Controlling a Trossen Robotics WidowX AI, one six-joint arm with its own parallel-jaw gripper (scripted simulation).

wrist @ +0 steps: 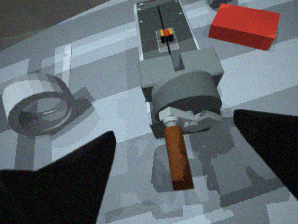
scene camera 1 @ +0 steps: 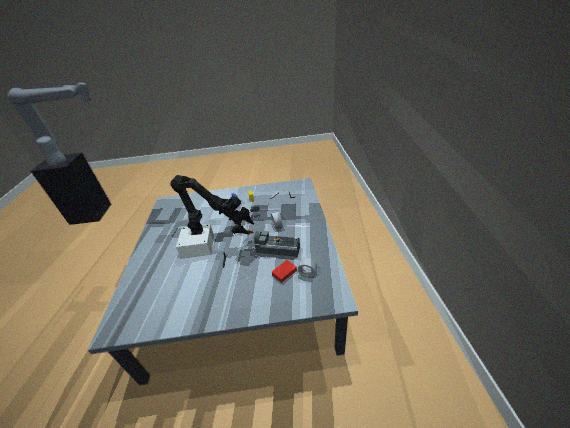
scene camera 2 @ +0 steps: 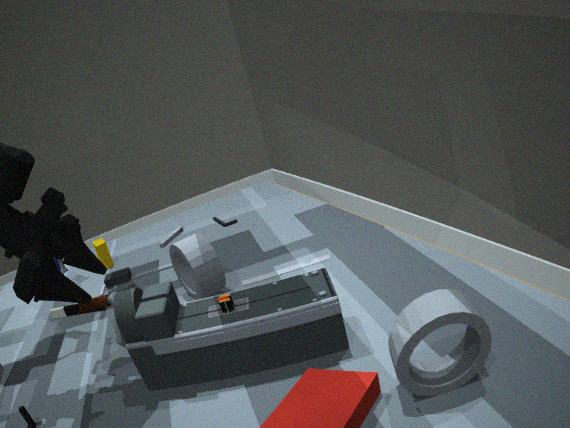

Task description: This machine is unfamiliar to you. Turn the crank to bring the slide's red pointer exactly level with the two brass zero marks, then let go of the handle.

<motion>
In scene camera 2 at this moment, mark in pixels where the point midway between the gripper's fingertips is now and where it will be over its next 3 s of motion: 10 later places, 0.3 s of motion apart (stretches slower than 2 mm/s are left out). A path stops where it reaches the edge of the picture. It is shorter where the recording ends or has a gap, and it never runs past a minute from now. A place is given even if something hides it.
The gripper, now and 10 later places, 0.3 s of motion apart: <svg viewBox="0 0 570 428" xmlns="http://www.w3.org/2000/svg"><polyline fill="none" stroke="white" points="98,285 103,294 106,303 110,312 111,316 110,316 109,316 108,316 107,317 106,317 106,318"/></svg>
</motion>
